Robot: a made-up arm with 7 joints. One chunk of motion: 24 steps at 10 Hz.
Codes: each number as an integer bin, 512 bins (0 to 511) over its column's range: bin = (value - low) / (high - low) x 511, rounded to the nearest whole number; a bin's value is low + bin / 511 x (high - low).
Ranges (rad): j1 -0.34..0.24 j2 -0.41..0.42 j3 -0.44..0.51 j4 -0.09..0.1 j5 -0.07..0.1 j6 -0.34..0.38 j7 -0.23..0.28
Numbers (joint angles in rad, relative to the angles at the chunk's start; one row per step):
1: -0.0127 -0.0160 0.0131 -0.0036 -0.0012 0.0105 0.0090
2: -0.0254 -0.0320 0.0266 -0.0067 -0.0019 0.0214 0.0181
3: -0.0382 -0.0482 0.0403 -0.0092 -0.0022 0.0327 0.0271
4: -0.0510 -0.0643 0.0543 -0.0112 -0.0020 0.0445 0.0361
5: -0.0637 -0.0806 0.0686 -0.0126 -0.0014 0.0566 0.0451
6: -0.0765 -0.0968 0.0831 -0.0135 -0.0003 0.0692 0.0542
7: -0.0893 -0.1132 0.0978 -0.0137 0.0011 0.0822 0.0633
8: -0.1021 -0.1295 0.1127 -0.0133 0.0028 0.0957 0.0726
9: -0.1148 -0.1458 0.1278 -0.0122 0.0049 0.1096 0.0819
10: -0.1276 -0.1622 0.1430 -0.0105 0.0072 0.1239 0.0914
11: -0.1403 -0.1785 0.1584 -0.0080 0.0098 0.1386 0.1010
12: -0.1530 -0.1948 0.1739 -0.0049 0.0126 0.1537 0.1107
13: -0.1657 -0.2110 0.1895 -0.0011 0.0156 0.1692 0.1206
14: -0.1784 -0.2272 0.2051 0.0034 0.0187 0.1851 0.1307
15: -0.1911 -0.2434 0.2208 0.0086 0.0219 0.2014 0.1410
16: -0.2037 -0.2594 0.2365 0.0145 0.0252 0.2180 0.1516
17: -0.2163 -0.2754 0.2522 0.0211 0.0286 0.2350 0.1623
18: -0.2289 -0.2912 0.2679 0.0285 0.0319 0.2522 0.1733
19: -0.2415 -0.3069 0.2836 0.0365 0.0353 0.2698 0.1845
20: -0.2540 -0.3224 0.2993 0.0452 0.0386 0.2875 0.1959
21: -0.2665 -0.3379 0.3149 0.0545 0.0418 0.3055 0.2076
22: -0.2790 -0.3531 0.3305 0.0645 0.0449 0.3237 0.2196
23: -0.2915 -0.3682 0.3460 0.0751 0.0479 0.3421 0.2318
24: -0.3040 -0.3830 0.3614 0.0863 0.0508 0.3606 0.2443
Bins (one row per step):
1: 288 243 244 232 207 249 239
2: 277 233 251 224 205 256 249
3: 266 223 258 217 204 265 258
4: 255 213 266 212 204 273 267
5: 243 203 274 208 206 281 276
6: 232 193 281 206 210 290 285
7: 221 183 289 205 214 300 294
8: 210 173 297 206 219 309 303
9: 198 163 305 209 225 319 313
10: 187 153 314 214 232 329 322
11: 176 143 322 221 240 340 332
12: 165 132 330 229 248 350 341
13: 154 123 339 239 257 361 351
14: 142 113 347 251 267 373 361
15: 131 103 355 265 276 384 372
16: 120 93 364 281 286 396 382
17: 109 83 372 299 296 408 393
18: 98 73 381 319 306 420 404
19: 87 63 389 340 317 433 415
20: 76 54 398 364 326 445 427
21: 65 44 406 389 336 458 438
22: 54 35 414 416 345 471 450
23: 43 26 423 444 354 484 463
24: 32 17 431 474 363 497 475

